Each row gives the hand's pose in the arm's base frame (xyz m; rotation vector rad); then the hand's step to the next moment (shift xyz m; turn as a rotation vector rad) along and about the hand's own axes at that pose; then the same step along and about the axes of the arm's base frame.
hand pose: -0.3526 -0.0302 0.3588 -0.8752 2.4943 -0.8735
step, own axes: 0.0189 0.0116 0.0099 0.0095 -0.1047 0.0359
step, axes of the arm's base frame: -0.0141 -0.0095 -0.0173 0.0567 -0.0865 0.0406
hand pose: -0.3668 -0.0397 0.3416 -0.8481 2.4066 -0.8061
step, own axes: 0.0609 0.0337 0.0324 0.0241 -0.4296 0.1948
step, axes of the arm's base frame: -0.0375 -0.0316 -0.0590 0.2707 -0.3626 0.1355
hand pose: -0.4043 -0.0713 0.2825 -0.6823 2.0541 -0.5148
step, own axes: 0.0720 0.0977 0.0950 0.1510 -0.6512 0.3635
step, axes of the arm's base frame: 0.0210 0.0190 -0.1515 0.4158 -0.6295 0.0990
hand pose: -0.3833 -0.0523 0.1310 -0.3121 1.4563 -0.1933
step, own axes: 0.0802 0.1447 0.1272 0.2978 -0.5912 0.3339
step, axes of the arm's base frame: 0.1264 0.1229 -0.1117 0.3988 -0.6220 -0.0612
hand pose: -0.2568 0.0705 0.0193 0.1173 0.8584 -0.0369
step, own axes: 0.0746 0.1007 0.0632 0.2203 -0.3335 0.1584
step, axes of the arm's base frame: 0.1043 0.0936 -0.0066 0.2366 -0.3466 -0.0936
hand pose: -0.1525 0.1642 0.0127 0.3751 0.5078 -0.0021
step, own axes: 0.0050 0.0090 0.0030 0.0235 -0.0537 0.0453
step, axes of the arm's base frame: 0.0066 0.0078 0.0032 0.0370 -0.0638 0.0066
